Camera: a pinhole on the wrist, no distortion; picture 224 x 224 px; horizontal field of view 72.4 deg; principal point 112.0 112.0 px. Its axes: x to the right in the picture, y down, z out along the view. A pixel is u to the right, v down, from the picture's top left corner.
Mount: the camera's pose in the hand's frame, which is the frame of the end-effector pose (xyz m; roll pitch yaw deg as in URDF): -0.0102 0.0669 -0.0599 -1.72 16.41 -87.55
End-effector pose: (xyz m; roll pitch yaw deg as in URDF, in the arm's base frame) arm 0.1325 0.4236 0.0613 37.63 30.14 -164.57
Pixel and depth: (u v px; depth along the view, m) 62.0 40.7 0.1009
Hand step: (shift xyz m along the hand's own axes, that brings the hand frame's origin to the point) -0.0542 0.0678 0.0475
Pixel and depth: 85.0 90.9 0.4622
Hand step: -0.0577 0.0120 0.4081
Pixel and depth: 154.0 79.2 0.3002
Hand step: -0.0584 -0.0997 0.2065
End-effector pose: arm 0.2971 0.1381 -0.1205 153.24 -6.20 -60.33
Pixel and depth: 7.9 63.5 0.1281
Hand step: -0.0489 0.1124 0.0887
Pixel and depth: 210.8 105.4 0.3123
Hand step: -0.0022 -0.2147 0.1830
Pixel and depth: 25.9 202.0 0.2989
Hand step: 0.1710 0.1531 0.2691
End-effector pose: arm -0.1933 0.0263 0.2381 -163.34 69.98 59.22
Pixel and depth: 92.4 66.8 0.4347
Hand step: -0.1224 -0.0084 0.3763
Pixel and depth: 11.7 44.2 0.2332
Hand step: -0.1098 0.1426 0.2099
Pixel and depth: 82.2 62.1 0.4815
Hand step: -0.1505 0.0135 0.4328
